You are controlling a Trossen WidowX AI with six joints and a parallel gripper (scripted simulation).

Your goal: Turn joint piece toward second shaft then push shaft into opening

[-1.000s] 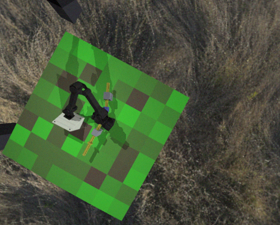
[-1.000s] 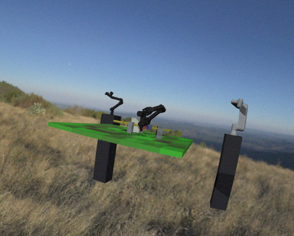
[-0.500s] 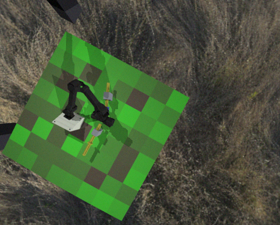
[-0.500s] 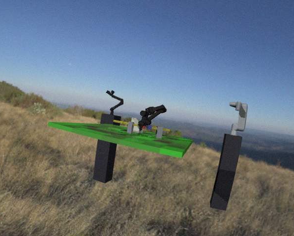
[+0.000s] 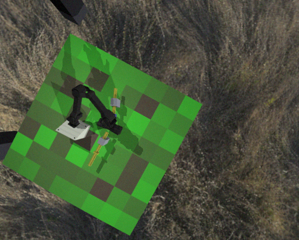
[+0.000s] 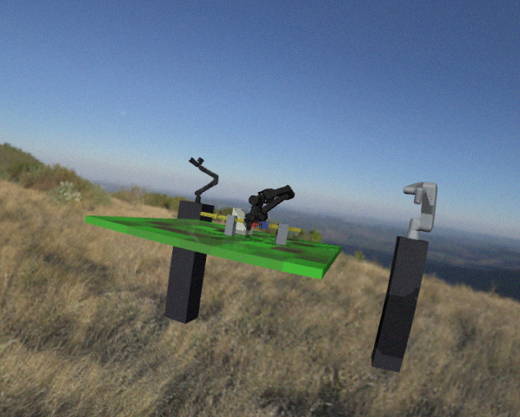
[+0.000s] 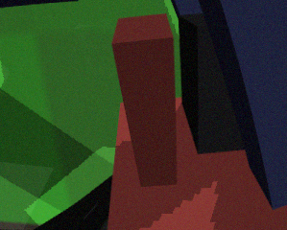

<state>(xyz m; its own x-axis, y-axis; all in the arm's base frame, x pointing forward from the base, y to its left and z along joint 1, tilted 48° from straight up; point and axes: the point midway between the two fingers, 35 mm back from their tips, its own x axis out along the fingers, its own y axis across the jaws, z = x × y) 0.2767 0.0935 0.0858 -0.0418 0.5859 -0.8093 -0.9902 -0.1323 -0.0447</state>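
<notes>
My gripper tip is 40 mm below the red joint piece and 20 mm to the right of it.
</notes>
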